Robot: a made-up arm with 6 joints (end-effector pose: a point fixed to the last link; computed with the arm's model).
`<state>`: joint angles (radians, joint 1 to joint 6).
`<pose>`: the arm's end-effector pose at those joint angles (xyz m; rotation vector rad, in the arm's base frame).
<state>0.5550 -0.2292 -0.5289 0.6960 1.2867 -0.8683</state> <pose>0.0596 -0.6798 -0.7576 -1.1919 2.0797 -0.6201</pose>
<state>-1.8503 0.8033 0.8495 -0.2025 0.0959 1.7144</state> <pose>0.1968 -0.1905 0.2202 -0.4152 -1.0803 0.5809</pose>
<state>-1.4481 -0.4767 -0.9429 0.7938 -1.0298 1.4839</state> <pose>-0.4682 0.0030 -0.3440 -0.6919 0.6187 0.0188</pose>
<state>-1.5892 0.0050 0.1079 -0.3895 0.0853 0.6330</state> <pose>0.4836 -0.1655 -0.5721 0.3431 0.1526 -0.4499</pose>
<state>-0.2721 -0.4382 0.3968 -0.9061 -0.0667 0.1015</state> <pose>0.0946 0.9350 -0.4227 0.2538 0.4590 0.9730</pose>
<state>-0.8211 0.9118 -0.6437 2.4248 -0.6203 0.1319</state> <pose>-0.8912 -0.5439 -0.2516 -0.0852 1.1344 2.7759</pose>
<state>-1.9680 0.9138 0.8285 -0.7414 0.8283 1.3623</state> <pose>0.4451 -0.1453 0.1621 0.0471 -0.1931 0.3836</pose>
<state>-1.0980 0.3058 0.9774 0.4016 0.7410 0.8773</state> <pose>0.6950 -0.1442 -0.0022 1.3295 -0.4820 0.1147</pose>
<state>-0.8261 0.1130 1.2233 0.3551 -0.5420 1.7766</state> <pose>0.3373 0.0999 0.0353 0.4086 -1.7706 0.2585</pose>
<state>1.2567 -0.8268 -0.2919 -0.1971 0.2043 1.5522</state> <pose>-0.0709 -0.2108 -0.3733 0.3801 1.7224 2.1008</pose>
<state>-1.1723 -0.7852 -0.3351 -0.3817 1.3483 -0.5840</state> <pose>-0.7725 0.7977 -0.4456 0.3266 2.8144 0.5292</pose>
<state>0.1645 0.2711 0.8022 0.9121 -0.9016 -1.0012</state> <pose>0.8467 -0.1749 -0.7799 0.3297 0.7507 -1.2044</pose>
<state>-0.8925 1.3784 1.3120 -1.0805 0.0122 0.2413</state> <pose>0.4250 0.8391 0.2553 -1.0094 -1.1183 1.0652</pose>
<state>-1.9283 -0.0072 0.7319 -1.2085 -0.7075 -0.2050</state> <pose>0.8331 -0.2212 0.2389 -0.3159 -0.6406 -0.8599</pose>
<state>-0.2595 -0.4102 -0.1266 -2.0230 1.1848 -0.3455</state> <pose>-0.7114 -0.0456 -0.7854 -1.7500 1.1688 1.8304</pose>
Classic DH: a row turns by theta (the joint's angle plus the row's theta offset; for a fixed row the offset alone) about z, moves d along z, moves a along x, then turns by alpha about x. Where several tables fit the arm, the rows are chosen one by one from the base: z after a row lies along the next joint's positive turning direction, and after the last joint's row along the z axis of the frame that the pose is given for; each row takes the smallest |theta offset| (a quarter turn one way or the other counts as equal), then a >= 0, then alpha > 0; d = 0 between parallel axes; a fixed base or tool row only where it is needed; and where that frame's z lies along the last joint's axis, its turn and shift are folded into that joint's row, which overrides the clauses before.
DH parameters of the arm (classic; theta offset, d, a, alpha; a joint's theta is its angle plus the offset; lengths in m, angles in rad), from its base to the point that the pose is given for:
base (fixed): 1.1798 0 0.1417 0
joint 1: -1.1798 0.243 -0.021 1.5708
joint 2: -1.5708 0.212 0.221 -1.5708
joint 3: 1.5708 -0.056 0.007 1.5708
joint 4: 1.5708 0.457 0.333 1.5708
joint 5: 0.9122 -0.0372 0.2245 1.8048
joint 6: 0.5626 -0.161 0.4283 -0.6361
tool (fixed): -0.413 0.1642 0 0

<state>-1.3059 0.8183 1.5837 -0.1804 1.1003 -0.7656</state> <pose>0.8900 0.2343 0.0751 -0.0580 0.5244 -0.0788</pose>
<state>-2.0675 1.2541 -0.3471 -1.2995 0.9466 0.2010</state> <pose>-0.6160 -0.6744 -0.4183 -0.2180 1.7422 -1.2531</pose>
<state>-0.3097 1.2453 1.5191 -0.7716 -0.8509 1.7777</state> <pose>0.0452 0.3680 0.1996 0.3144 1.8562 -1.4503</pose>
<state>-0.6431 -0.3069 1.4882 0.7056 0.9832 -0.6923</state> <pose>0.4868 0.8792 -0.1121 1.5588 1.5730 0.6406</pose>
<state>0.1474 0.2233 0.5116 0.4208 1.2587 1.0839</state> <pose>0.5219 0.4594 -0.2688 1.4801 0.8755 0.8976</pose>
